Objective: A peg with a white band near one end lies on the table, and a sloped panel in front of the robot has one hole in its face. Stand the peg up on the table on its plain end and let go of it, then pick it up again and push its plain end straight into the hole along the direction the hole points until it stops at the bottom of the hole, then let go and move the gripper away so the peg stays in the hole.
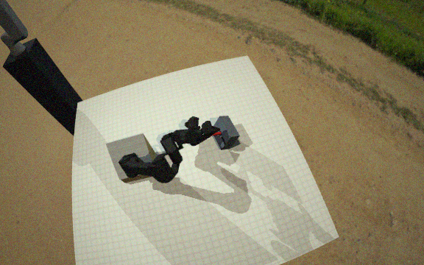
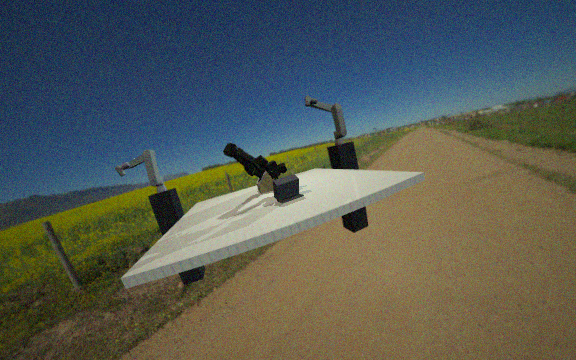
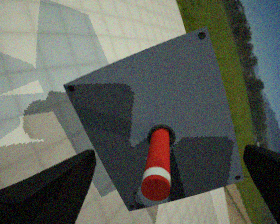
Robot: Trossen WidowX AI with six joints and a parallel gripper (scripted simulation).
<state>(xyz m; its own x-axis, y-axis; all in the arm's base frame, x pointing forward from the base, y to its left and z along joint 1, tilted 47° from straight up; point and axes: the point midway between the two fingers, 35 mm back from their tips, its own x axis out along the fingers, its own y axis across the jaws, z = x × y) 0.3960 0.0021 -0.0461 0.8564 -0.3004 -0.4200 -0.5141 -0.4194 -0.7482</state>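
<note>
Now: the red peg 1 cm below my gripper tip. Round my gripper tip: sloped panel block 5 cm ahead, 3 cm below.
</note>
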